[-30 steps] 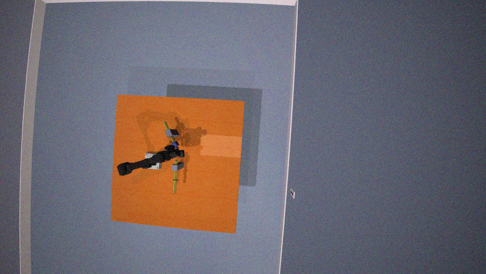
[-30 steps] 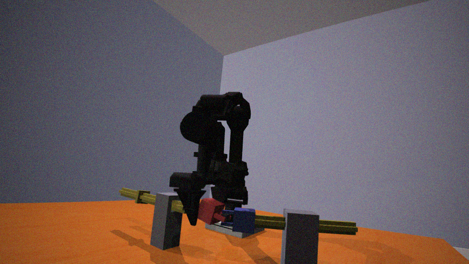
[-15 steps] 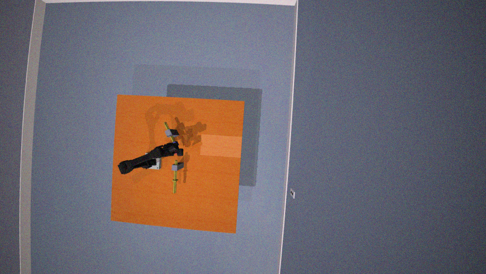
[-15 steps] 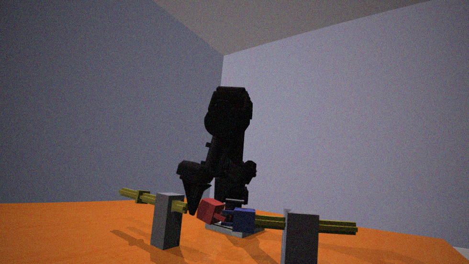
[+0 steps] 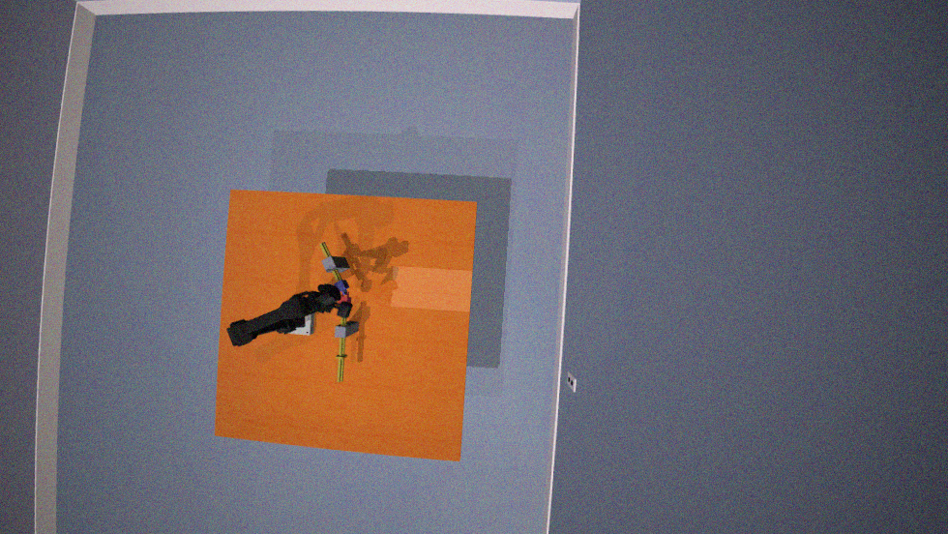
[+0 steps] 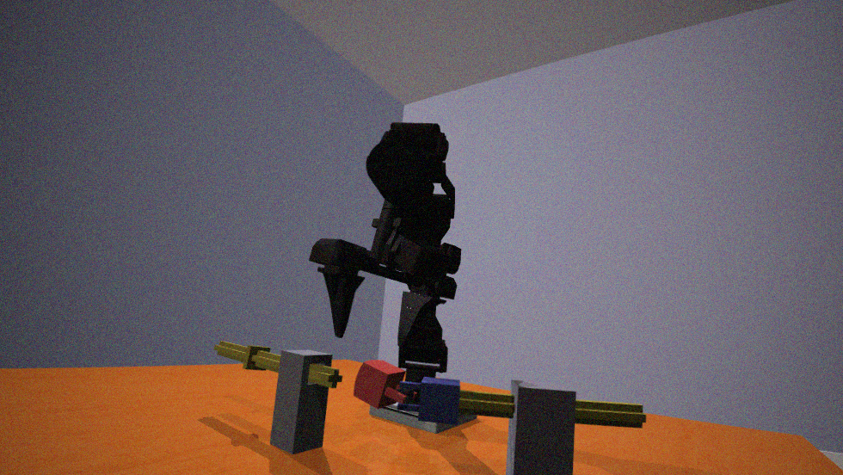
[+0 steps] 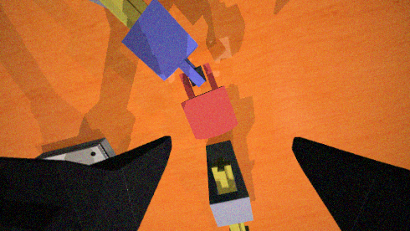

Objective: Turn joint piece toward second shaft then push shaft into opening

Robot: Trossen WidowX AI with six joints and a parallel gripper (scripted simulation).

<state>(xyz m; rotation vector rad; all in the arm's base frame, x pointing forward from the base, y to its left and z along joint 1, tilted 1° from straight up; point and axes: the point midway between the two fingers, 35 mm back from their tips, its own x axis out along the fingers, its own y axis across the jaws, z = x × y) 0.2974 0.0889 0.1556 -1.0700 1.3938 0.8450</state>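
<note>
My gripper tip is now 1 cm past the dark red square joint piece, 2 cm to the right of it and 5 cm above it.
</note>
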